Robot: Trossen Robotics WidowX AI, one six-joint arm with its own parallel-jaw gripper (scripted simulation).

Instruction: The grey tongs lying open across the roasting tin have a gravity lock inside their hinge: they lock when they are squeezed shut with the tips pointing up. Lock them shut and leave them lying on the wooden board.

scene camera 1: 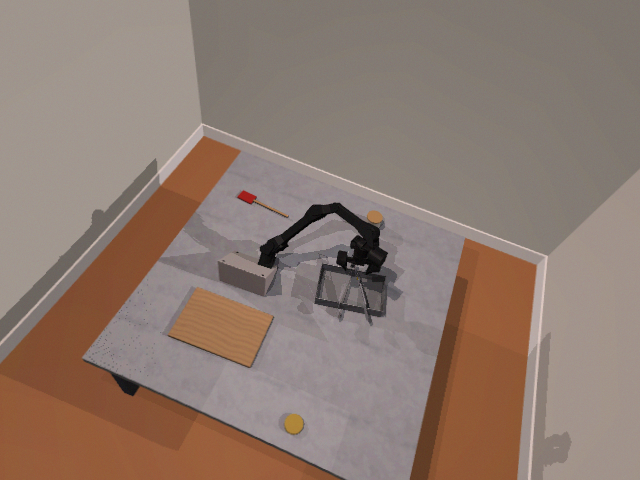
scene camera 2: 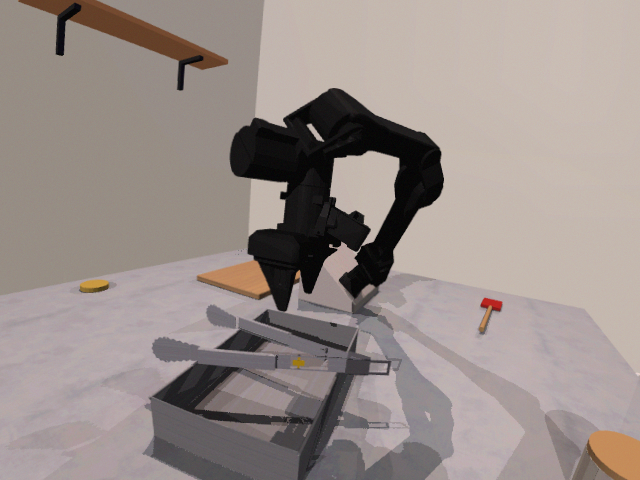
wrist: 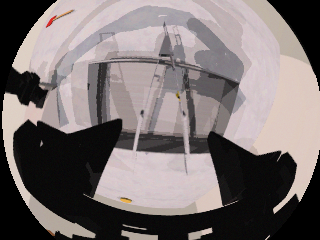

Labels:
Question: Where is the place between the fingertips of my gripper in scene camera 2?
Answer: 296, 301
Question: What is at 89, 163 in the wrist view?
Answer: My gripper.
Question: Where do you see a wooden board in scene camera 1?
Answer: At 224, 327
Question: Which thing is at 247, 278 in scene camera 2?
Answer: A wooden board.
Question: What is my gripper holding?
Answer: Nothing.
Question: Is my gripper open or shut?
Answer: Open.

